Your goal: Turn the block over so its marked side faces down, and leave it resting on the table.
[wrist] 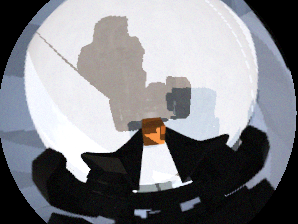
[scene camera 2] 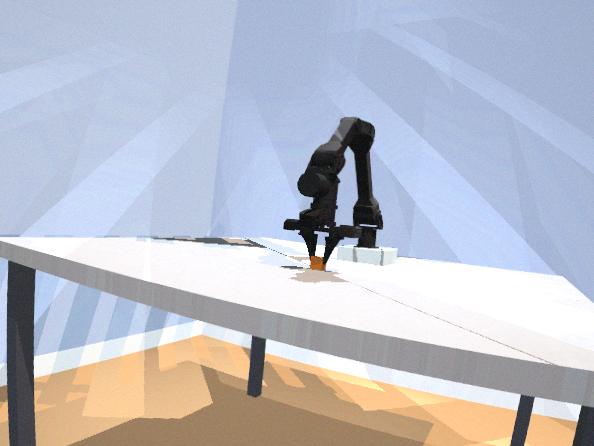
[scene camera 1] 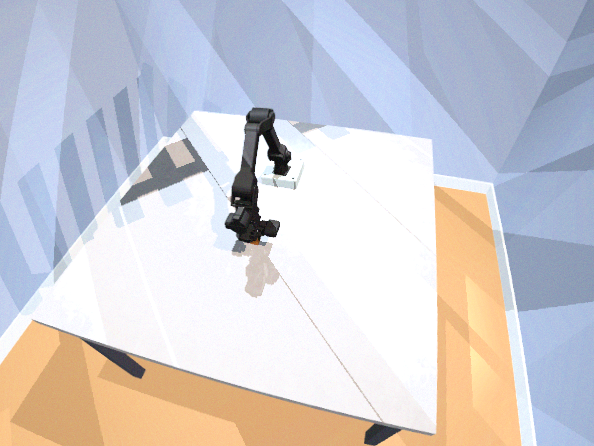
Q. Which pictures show my gripper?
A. The wrist view, scene camera 2 and scene camera 1: all of them.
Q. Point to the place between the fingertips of my gripper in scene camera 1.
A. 255,239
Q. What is my gripper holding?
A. An orange block.
